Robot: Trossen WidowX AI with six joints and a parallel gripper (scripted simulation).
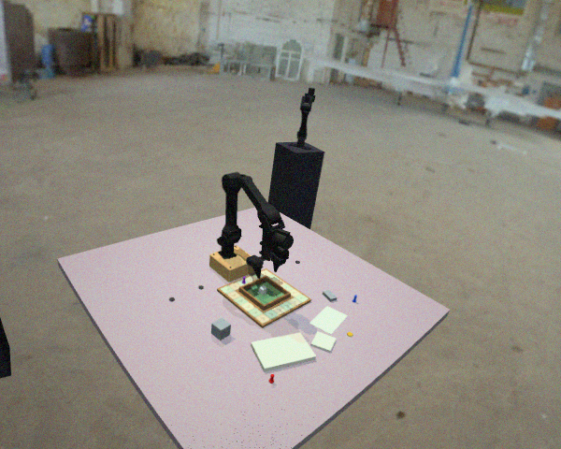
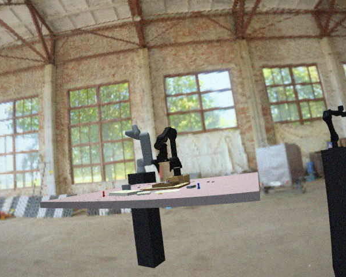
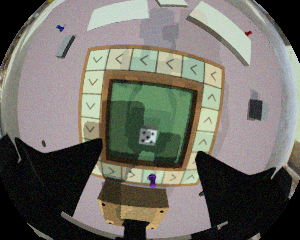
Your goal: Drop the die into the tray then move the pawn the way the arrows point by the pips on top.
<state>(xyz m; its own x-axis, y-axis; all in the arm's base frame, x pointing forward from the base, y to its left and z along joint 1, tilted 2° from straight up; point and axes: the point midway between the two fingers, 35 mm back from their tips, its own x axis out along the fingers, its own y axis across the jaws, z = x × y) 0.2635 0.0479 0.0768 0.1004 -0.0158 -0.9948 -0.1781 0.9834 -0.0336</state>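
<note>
Now: the purple pawn 110 mm behind my gripper tip, 80 mm below it and 40 mm to the right of it. From my gripper tip the other things lie so: yellow token (350 mm ahead, 180 mm to the left, 110 mm below); grey cube (270 mm to the right, 130 mm ahead, 90 mm below); white die (90 mm below, 10 mm behind).
</note>
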